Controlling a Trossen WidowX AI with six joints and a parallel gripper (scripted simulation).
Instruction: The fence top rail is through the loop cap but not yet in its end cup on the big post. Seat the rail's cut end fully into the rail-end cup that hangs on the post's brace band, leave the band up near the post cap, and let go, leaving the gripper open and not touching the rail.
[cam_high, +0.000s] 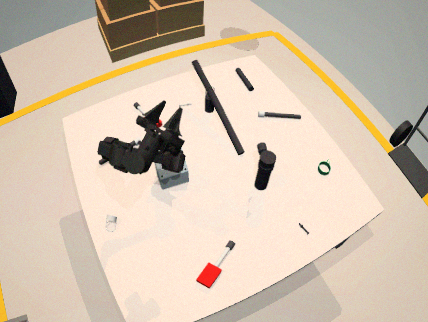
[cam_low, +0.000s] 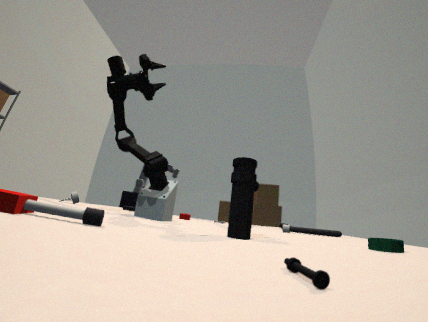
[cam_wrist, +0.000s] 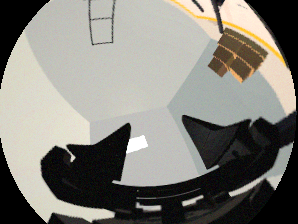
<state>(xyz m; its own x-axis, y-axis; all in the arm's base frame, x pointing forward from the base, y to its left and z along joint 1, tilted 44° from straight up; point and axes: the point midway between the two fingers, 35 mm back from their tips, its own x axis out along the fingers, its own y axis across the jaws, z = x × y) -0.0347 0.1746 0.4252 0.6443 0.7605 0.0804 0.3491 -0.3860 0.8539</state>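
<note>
Right now the rail-end cup is 37 cm ahead of my gripper tip, 5 cm to the left of it and 43 cm below it. Also, from my gripper tip: small bolt (45 cm ahead, 30 cm to the right, 58 cm below); short black tube (57 cm ahead, 66 cm to the left, 57 cm below); loop-cap post (29 cm ahead, 49 cm to the left, 48 cm below).
</note>
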